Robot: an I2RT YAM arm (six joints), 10 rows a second.
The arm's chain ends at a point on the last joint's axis. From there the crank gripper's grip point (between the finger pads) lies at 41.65 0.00 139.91 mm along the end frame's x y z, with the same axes.
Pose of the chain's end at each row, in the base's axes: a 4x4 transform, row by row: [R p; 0 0 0 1], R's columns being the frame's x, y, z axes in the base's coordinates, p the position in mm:
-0.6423, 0.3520, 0.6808, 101.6; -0.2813, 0.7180, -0.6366, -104.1; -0.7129, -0.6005, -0.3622, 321.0; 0, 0, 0, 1
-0.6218, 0.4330, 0.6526, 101.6; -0.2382, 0.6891, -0.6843, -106.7; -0.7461, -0.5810, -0.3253, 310.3; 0, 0, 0, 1
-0.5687, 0.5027, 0.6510, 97.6; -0.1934, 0.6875, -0.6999, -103.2; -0.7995, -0.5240, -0.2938, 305.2; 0, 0, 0, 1
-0.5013, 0.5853, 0.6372, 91.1; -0.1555, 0.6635, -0.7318, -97.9; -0.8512, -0.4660, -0.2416, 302.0; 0, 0, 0, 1
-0.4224, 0.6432, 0.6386, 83.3; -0.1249, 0.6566, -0.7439, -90.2; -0.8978, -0.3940, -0.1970, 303.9; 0, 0, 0, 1
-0.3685, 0.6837, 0.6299, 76.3; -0.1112, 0.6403, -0.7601, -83.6; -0.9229, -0.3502, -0.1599, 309.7; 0, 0, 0, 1
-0.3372, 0.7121, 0.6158, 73.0; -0.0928, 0.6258, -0.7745, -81.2; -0.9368, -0.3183, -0.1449, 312.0; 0, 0, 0, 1
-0.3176, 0.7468, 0.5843, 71.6; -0.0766, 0.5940, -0.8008, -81.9; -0.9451, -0.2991, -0.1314, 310.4; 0, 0, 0, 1
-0.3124, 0.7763, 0.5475, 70.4; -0.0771, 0.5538, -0.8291, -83.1; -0.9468, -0.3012, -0.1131, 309.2; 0, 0, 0, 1
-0.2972, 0.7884, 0.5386, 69.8; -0.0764, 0.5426, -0.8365, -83.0; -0.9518, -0.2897, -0.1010, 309.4; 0, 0, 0, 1
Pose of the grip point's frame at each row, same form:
-0.6423, 0.3520, 0.6808, 170.1; -0.2813, 0.7180, -0.6366, -204.9; -0.7129, -0.6005, -0.3622, 240.6; 0, 0, 0, 1
-0.6218, 0.4330, 0.6526, 167.0; -0.2382, 0.6891, -0.6843, -212.4; -0.7461, -0.5810, -0.3253, 233.7; 0, 0, 0, 1
-0.5687, 0.5027, 0.6510, 165.0; -0.1934, 0.6875, -0.6999, -209.2; -0.7995, -0.5240, -0.2938, 230.8; 0, 0, 0, 1
-0.5013, 0.5853, 0.6372, 159.4; -0.1555, 0.6635, -0.7318, -206.8; -0.8512, -0.4660, -0.2416, 232.7; 0, 0, 0, 1
-0.4224, 0.6432, 0.6386, 155.1; -0.1249, 0.6566, -0.7439, -199.5; -0.8978, -0.3940, -0.1970, 238.9; 0, 0, 0, 1
-0.3685, 0.6837, 0.6299, 149.1; -0.1112, 0.6403, -0.7601, -194.6; -0.9229, -0.3502, -0.1599, 248.9; 0, 0, 0, 1
-0.3372, 0.7121, 0.6158, 145.1; -0.0928, 0.6258, -0.7745, -193.4; -0.9368, -0.3183, -0.1449, 252.7; 0, 0, 0, 1
-0.3176, 0.7468, 0.5843, 140.1; -0.0766, 0.5940, -0.8008, -197.1; -0.9451, -0.2991, -0.1314, 252.7; 0, 0, 0, 1
-0.3124, 0.7763, 0.5475, 134.0; -0.0771, 0.5538, -0.8291, -202.3; -0.9468, -0.3012, -0.1131, 253.9; 0, 0, 0, 1
-0.2972, 0.7884, 0.5386, 132.8; -0.0764, 0.5426, -0.8365, -203.2; -0.9518, -0.2897, -0.1010, 255.6; 0, 0, 0, 1

